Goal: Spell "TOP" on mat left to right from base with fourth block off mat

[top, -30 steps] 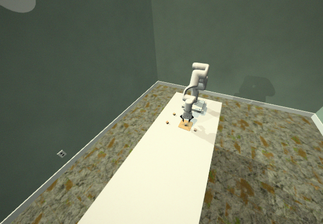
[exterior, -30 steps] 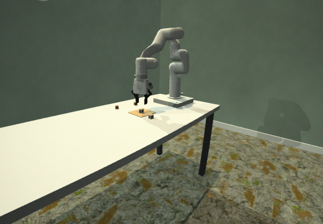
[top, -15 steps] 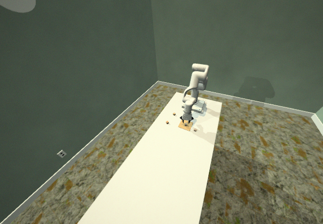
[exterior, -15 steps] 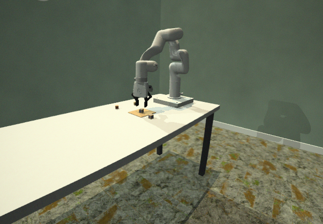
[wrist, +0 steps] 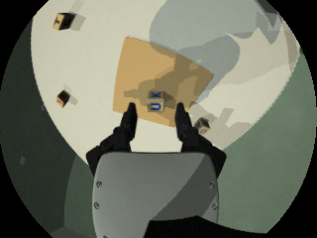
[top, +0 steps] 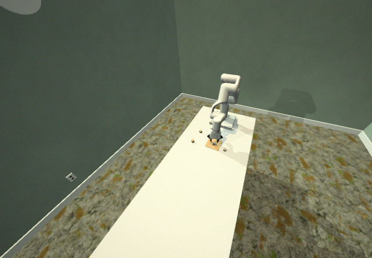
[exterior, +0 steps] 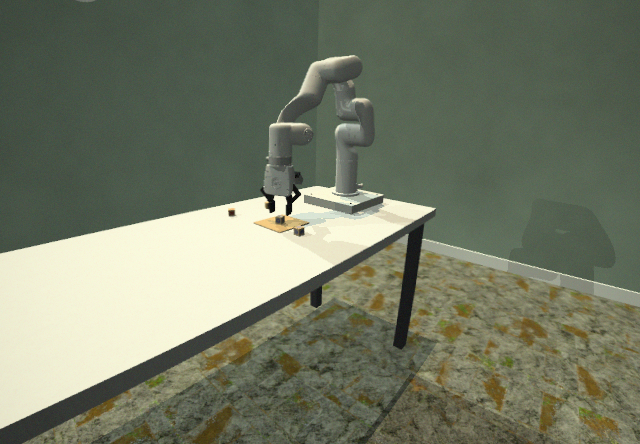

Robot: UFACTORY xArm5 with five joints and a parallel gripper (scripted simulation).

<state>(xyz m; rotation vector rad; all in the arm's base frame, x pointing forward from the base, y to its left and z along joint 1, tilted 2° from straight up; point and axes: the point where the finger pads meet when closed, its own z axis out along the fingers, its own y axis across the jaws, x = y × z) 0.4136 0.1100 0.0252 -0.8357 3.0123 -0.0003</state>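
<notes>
Now: hand 10 mm past the tan mat and 50 mm above it.
</notes>
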